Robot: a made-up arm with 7 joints.
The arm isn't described. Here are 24 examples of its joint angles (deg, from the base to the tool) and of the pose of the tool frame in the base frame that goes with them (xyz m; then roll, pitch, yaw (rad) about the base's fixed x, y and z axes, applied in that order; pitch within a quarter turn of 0, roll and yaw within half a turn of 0).
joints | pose
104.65 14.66 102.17 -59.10 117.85 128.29 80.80 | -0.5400 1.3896 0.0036 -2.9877 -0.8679 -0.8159
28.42 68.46 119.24 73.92 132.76 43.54 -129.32 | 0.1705 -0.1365 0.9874 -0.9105 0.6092 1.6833
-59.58 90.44 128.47 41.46 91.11 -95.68 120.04 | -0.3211 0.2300 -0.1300 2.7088 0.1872 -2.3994
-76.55 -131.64 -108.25 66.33 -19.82 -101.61 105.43 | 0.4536 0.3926 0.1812 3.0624 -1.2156 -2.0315
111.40 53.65 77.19 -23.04 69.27 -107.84 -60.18 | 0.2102 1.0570 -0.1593 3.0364 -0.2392 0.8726
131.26 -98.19 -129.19 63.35 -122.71 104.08 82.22 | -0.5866 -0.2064 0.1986 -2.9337 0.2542 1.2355
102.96 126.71 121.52 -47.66 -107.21 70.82 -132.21 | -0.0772 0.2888 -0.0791 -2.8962 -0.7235 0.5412
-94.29 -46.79 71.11 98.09 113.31 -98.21 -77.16 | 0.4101 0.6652 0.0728 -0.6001 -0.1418 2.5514
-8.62 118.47 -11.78 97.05 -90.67 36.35 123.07 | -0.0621 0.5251 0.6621 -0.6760 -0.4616 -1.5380
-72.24 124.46 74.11 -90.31 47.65 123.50 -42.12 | -1.2237 0.9764 -0.3003 1.7778 0.0375 -0.9179
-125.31 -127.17 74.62 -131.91 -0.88 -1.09 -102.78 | 0.6332 0.0503 -0.1494 0.6065 0.8089 -2.8336
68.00 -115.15 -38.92 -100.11 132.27 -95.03 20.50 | -0.2177 -0.1357 -0.2791 -2.6615 -0.7866 -0.8852
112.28 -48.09 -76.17 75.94 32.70 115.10 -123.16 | -0.0468 0.9315 -0.8928 3.0311 -0.8519 -2.1174
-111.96 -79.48 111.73 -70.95 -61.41 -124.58 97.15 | 0.7976 -0.2131 -0.2172 -0.1008 -0.0405 2.0720
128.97 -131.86 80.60 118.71 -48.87 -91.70 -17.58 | 0.0041 0.4976 0.7226 -1.8282 -0.3853 -1.0817
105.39 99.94 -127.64 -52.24 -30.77 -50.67 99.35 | 0.0115 0.4056 -0.0194 -2.4181 0.5586 2.8637
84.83 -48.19 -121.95 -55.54 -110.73 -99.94 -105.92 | -0.3763 -0.1027 -0.4161 2.8688 -0.1722 1.6235
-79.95 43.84 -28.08 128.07 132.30 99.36 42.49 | -0.6708 0.3094 -0.5015 2.4540 -0.7702 1.4014
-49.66 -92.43 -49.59 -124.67 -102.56 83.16 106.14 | 0.5476 0.4469 0.2220 -1.4719 0.4718 -1.1194
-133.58 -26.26 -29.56 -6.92 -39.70 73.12 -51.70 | 0.4327 1.2120 0.6529 3.0672 -0.1169 -2.1322
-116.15 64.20 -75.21 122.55 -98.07 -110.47 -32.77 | -0.8360 0.4933 0.4437 -1.4259 -0.0655 0.4286
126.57 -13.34 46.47 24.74 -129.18 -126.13 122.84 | -0.0563 1.2032 0.3951 2.1721 0.5108 -1.8637
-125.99 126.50 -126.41 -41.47 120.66 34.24 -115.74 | -0.1145 1.2535 -0.1242 0.6475 0.1179 -1.8424
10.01 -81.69 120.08 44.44 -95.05 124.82 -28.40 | -0.1675 -0.1906 0.1118 0.9849 0.7744 1.5744
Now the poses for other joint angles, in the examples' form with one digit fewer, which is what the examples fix.
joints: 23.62 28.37 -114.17 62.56 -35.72 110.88 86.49
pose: 0.924 0.228 -0.358 -0.850 -0.750 2.941
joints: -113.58 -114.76 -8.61 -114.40 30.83 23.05 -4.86
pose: 0.839 -0.485 0.615 -0.076 0.773 -2.904
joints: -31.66 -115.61 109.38 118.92 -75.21 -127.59 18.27
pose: -0.555 0.502 -0.213 -0.050 0.010 -1.306
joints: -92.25 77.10 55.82 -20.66 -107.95 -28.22 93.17
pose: -0.481 0.529 0.315 -0.646 1.244 -1.100
